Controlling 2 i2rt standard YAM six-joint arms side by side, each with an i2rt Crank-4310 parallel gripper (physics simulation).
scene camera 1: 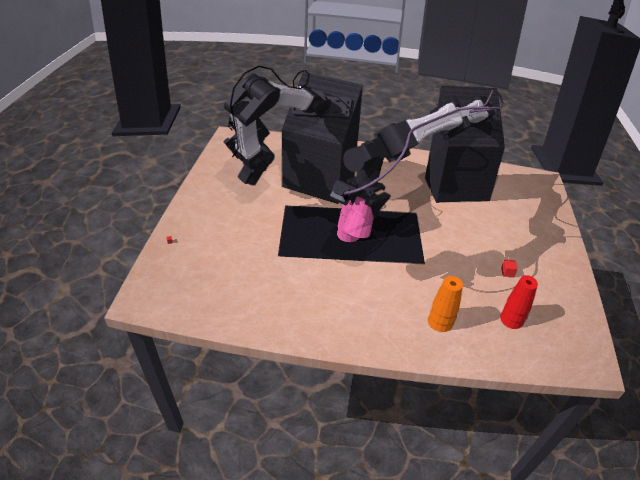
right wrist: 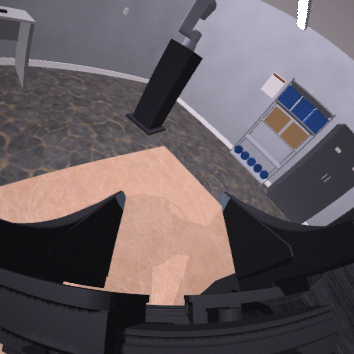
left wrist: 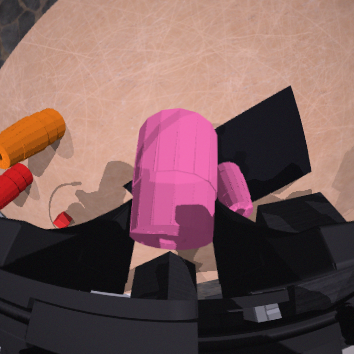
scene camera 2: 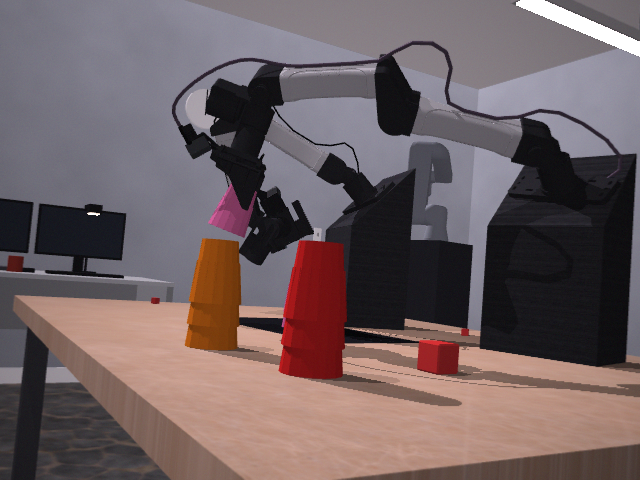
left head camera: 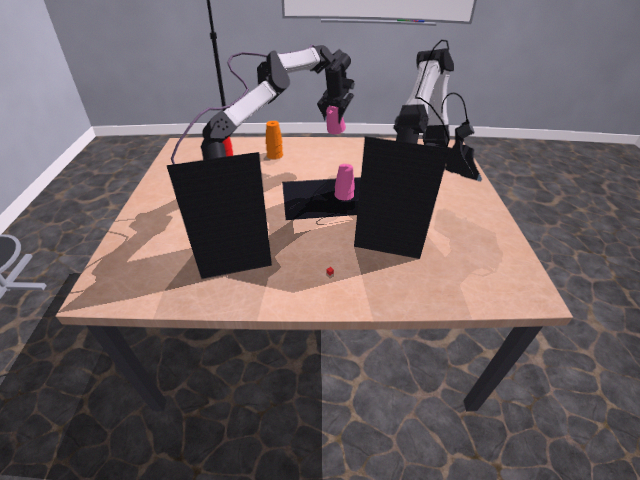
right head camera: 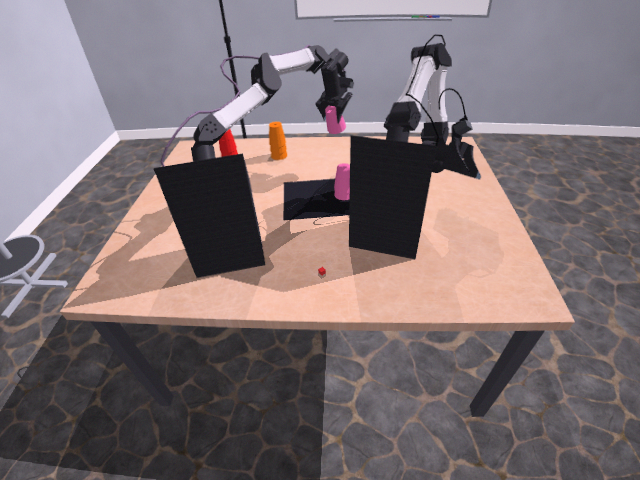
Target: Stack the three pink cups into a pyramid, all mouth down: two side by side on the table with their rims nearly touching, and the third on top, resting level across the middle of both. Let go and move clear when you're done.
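Places are measured from the left arm's base along level axes (x ahead, y right, z down), in centimetres.
Pixels of known places: left gripper, fingertip midpoint: [scene camera 1: 365, 213] [left wrist: 174, 197] [scene camera 2: 245, 211] [left head camera: 332, 121] [right head camera: 331, 121]; right gripper, fingertip midpoint: [right wrist: 172, 193] [scene camera 2: 299, 239] [left head camera: 477, 178] [right head camera: 475, 176]; left arm's base at its link origin: [scene camera 2: 561, 189]; right arm's base at its link origin: [scene camera 1: 321, 106] [left wrist: 339, 314] [scene camera 2: 368, 200].
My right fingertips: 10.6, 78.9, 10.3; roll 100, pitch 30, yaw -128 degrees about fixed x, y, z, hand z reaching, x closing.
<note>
For each thing: its top centre in the pictures, then the offset to it from my right fingertips, as dx, dy, dz. Level surfaces: height alone.
- pink cup at its top centre: [left wrist: 167, 240] [scene camera 2: 239, 182] [scene camera 1: 364, 200] [right head camera: 333, 106] [left head camera: 334, 106] +40.8, -43.5, -7.0
- black mat at its surface level: dz +21.5
- orange cup stack at its top centre: [scene camera 2: 217, 239] [scene camera 1: 452, 284] [left head camera: 272, 122] [right head camera: 275, 123] +55.4, -68.8, +5.9
- red cup stack at its top centre: [scene camera 2: 324, 242] [scene camera 1: 528, 280] [right head camera: 223, 130] +51.1, -91.2, +5.9
- red cube at its top centre: [scene camera 2: 439, 342] [scene camera 1: 511, 263] [left wrist: 59, 224] +32.1, -92.4, +17.6
My left gripper [left head camera: 332, 112] [left wrist: 174, 197] is shut on a pink cup [left head camera: 335, 124] [scene camera 2: 231, 214] [left wrist: 175, 155], held tilted, mouth downward, high above the table. Other pink [left head camera: 344, 182] [right head camera: 341, 181] [left wrist: 234, 187] stands mouth down on the black mat [left head camera: 305, 204] [scene camera 1: 398, 240] [left wrist: 280, 140], tall like nested cups; how many is hard to tell. In scene camera 1 the held cup overlaps it. My right gripper [left head camera: 476, 176] [right wrist: 172, 193] is open and empty over the table's right side in the head views.
An orange cup stack [left head camera: 273, 139] [scene camera 1: 444, 304] [scene camera 2: 214, 294] and a red cup stack [scene camera 1: 518, 302] [scene camera 2: 314, 310] stand near a red cube [scene camera 1: 509, 268] [scene camera 2: 438, 356]. Two black pedestals [left head camera: 219, 217] [left head camera: 400, 198] bear the arms. Small red cubes [left head camera: 330, 271] [scene camera 1: 169, 239] lie elsewhere on the table.
</note>
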